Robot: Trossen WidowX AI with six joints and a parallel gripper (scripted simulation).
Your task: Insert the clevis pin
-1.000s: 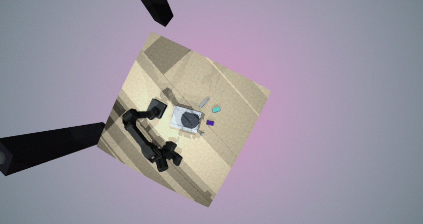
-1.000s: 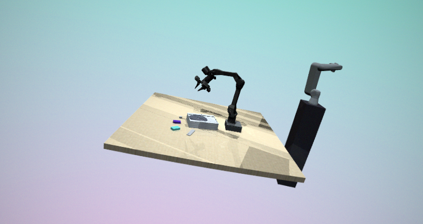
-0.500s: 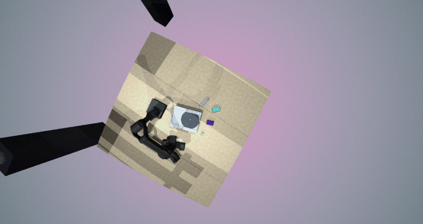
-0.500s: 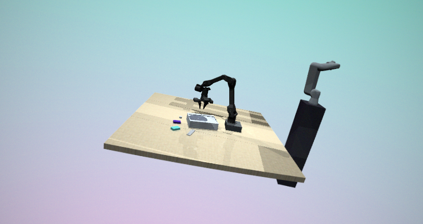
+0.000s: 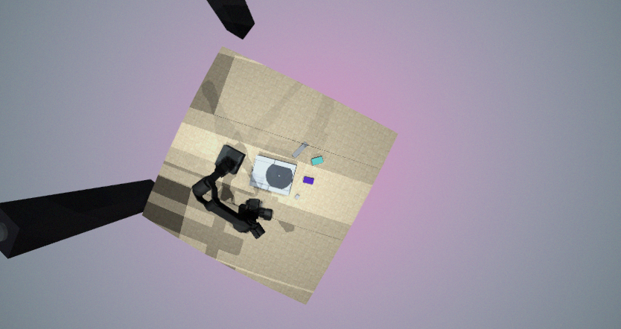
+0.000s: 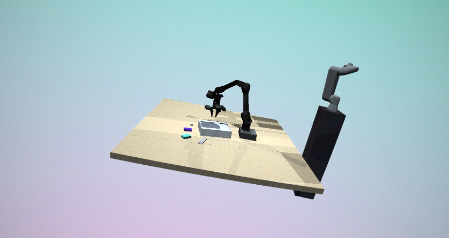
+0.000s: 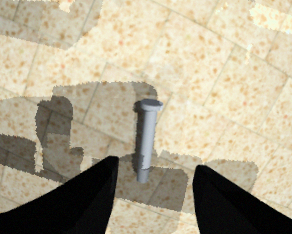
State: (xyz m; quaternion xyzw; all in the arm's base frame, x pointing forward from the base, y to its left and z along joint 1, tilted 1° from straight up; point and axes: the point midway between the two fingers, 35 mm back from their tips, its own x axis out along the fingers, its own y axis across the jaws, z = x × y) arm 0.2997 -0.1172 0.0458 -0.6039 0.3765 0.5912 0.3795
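The steel clevis pin is 1 cm to the right of my gripper tip and 5 cm below it. Round my gripper tip: small grey piece 15 cm ahead, 17 cm to the left, 5 cm below; steel tray 4 cm behind, 21 cm to the left, 1 cm below; dark aluminium disc 1 cm behind, 23 cm to the left.
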